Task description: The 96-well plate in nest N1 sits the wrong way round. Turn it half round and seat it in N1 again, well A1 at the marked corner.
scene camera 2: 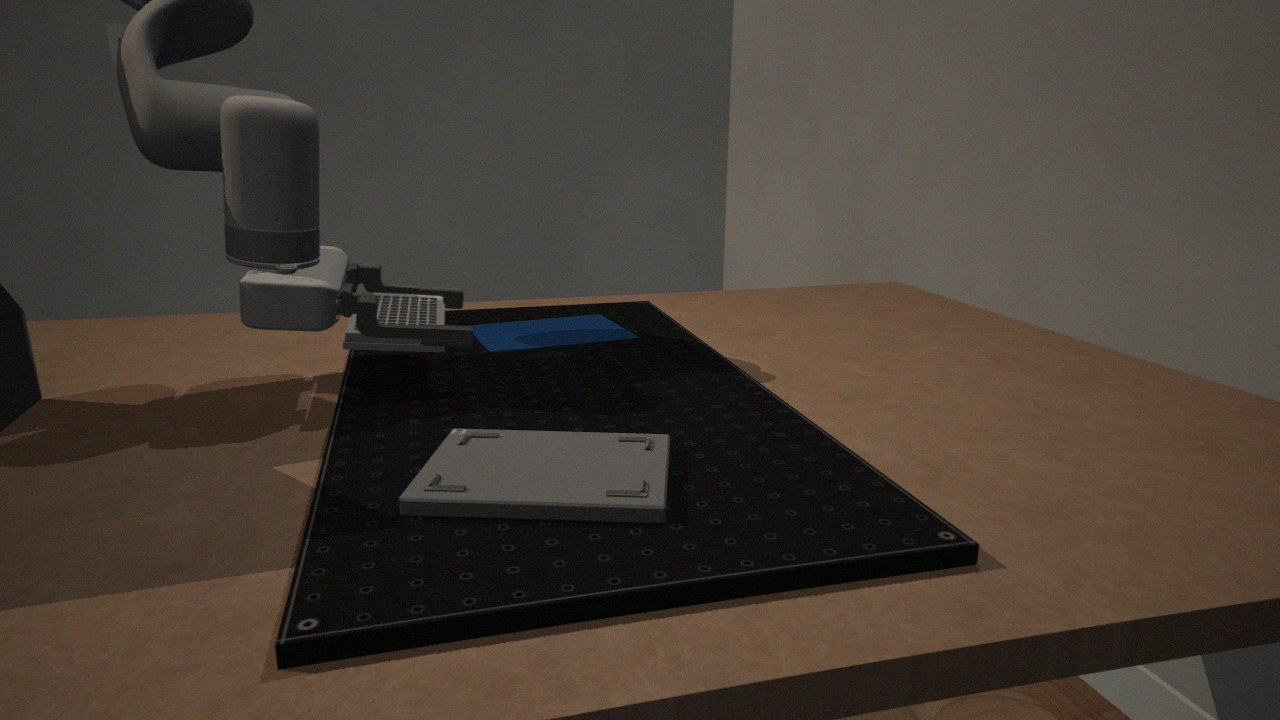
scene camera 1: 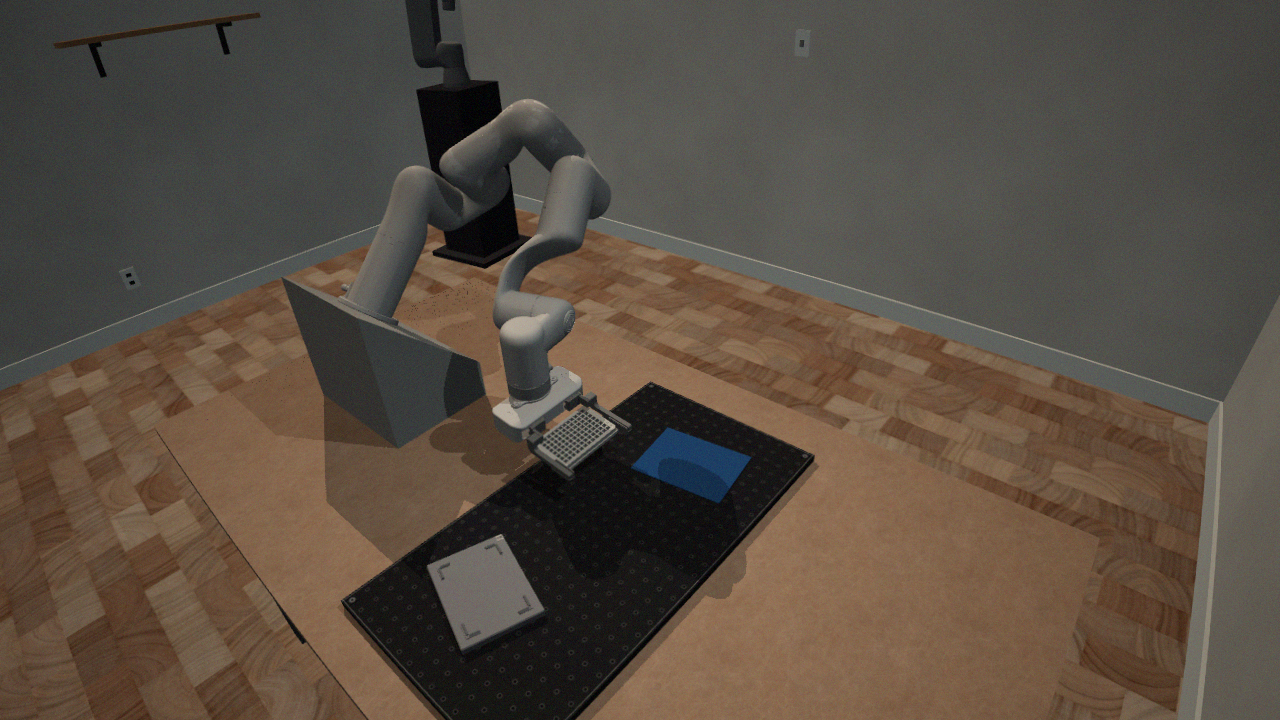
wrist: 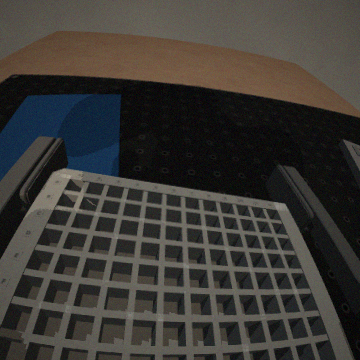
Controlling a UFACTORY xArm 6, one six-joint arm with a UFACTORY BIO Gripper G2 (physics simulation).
Labels:
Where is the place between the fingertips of the gripper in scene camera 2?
467, 316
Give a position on a grey nest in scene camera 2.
542, 475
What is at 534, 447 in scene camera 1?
The gripper.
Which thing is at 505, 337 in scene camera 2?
A blue rectangle.

